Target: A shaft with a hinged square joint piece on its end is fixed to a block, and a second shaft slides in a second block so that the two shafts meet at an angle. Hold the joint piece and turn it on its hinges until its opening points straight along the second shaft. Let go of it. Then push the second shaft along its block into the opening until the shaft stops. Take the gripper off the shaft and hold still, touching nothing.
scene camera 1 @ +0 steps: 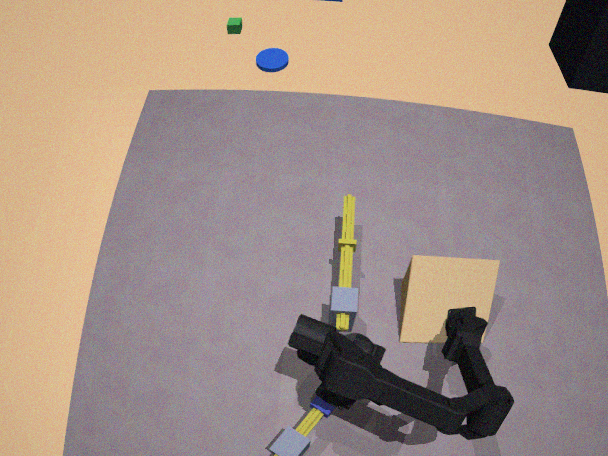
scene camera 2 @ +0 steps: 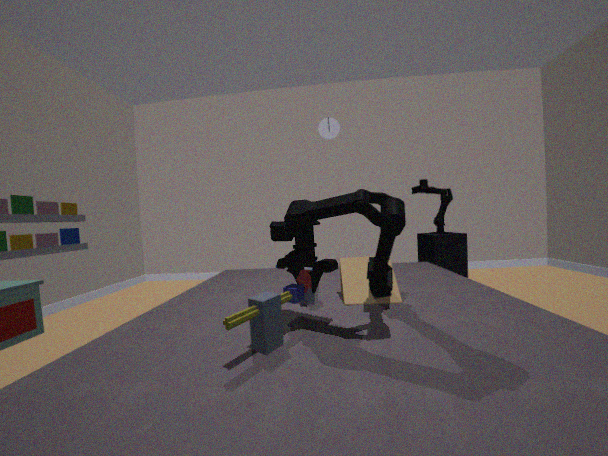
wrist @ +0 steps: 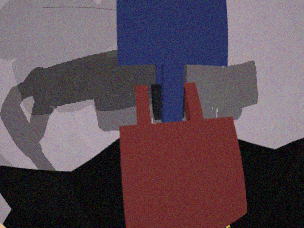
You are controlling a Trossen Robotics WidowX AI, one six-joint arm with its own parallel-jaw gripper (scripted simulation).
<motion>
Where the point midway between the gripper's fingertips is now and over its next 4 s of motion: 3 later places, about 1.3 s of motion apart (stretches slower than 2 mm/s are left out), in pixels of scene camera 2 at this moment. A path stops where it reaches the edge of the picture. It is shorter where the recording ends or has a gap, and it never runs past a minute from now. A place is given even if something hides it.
The gripper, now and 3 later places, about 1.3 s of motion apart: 307,292; 305,288; 314,245; 314,251
</motion>
